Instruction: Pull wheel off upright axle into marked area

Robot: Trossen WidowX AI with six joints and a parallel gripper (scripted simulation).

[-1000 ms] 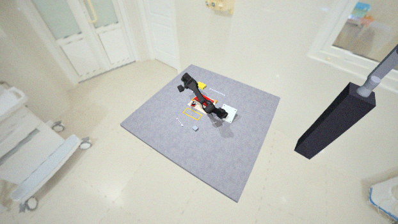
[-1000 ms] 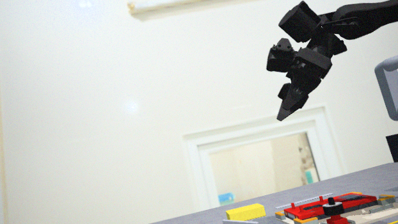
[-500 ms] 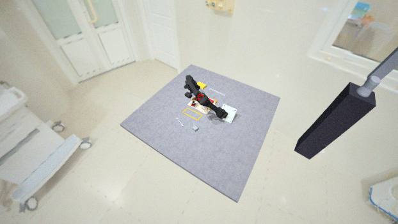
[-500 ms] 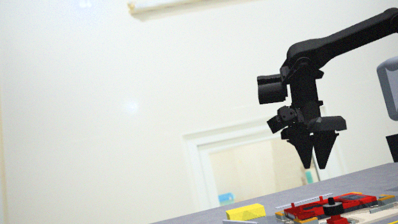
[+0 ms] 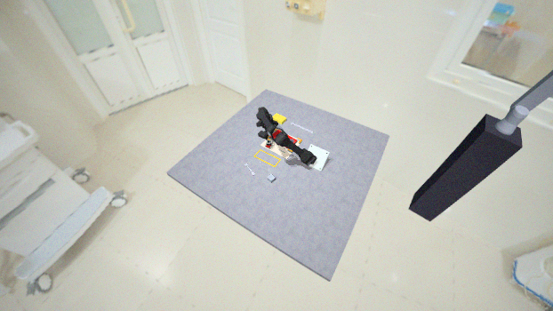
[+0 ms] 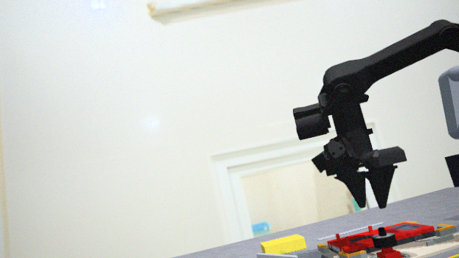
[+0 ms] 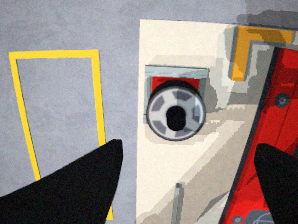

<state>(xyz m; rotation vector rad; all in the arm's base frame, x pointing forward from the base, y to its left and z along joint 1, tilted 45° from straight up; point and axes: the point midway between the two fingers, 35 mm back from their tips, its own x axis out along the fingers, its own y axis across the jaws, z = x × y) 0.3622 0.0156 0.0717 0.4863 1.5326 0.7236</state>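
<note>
My gripper tip is now 60 mm above the wheel. The rest, counted from my gripper tip: grey cube 240 mm to the left, 220 mm behind, 90 mm below; then yellow block 300 mm to the right, 130 mm ahead, 80 mm below.
</note>
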